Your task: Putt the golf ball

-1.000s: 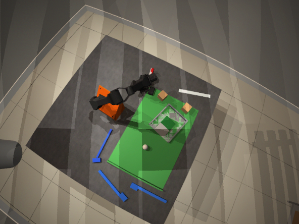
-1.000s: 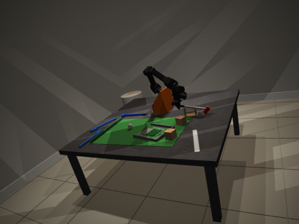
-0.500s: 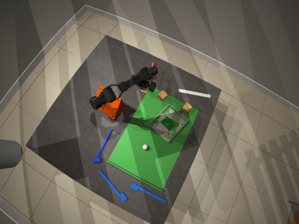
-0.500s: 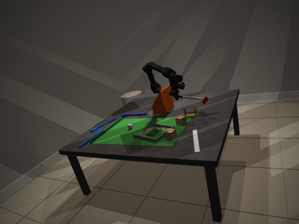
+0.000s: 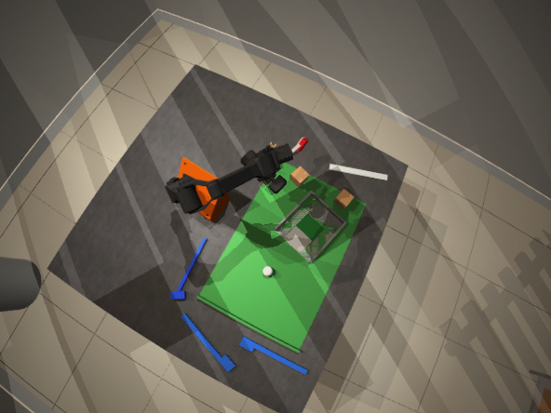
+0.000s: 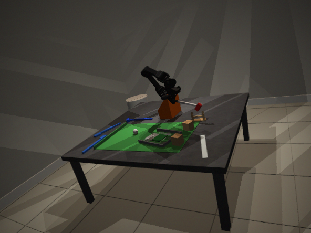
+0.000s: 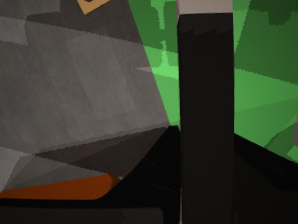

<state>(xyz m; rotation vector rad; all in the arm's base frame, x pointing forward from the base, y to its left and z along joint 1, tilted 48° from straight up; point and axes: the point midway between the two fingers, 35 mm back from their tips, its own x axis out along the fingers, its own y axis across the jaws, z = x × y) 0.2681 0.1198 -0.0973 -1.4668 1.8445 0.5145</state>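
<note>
Right now the red putter is 110 mm to the left of my gripper tip, 30 mm ahead of it and 10 mm above it. Round my gripper tip: wooden stand 160 mm to the left, 140 mm below, 50 mm behind; green mat 220 mm ahead, 190 mm to the right, 170 mm below; white golf ball 310 mm to the right, 180 mm ahead, 150 mm below.
</note>
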